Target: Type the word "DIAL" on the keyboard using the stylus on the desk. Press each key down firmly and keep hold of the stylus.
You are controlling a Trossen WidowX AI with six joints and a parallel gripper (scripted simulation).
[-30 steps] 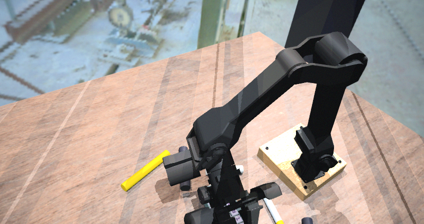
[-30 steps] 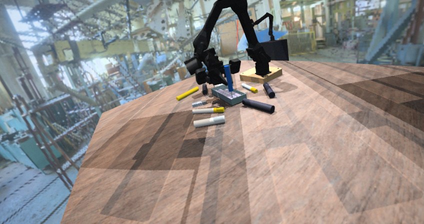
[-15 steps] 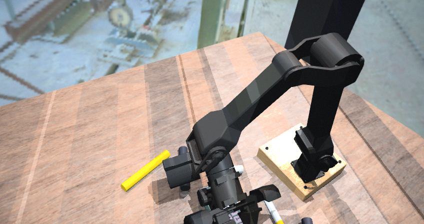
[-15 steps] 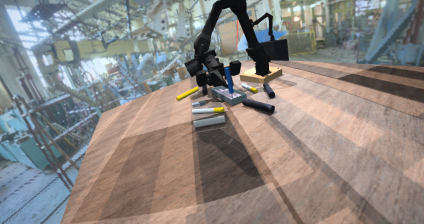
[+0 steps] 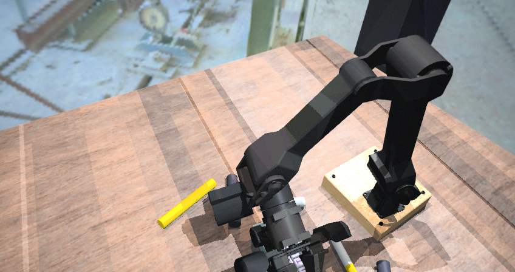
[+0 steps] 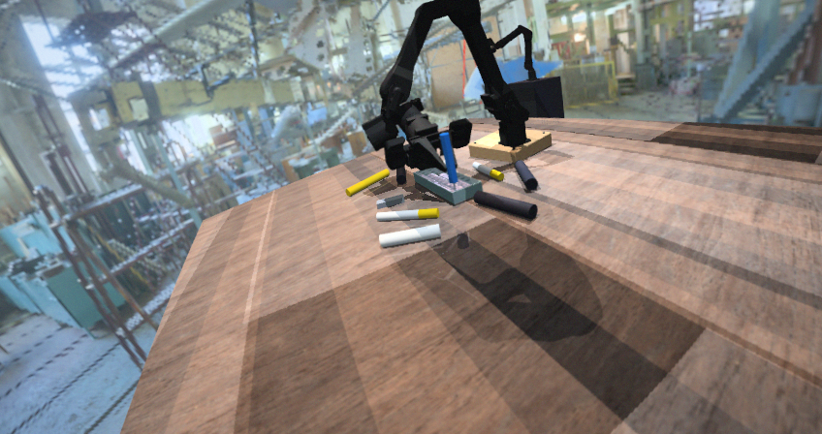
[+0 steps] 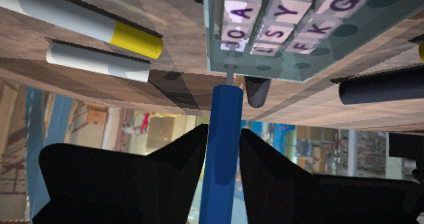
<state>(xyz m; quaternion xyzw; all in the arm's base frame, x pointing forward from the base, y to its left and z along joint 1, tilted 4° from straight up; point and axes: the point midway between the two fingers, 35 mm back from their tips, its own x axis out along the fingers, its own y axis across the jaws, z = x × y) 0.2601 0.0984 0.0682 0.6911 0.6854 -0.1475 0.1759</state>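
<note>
Right now the grey block is 110 mm to the right of my gripper tip, 100 mm ahead of it and 60 mm below it. From my gripper tip the other things lie so: blue stylus 10 mm below; yellow marker 290 mm to the right, 110 mm ahead, 60 mm below; white stylus tip 50 mm below.
</note>
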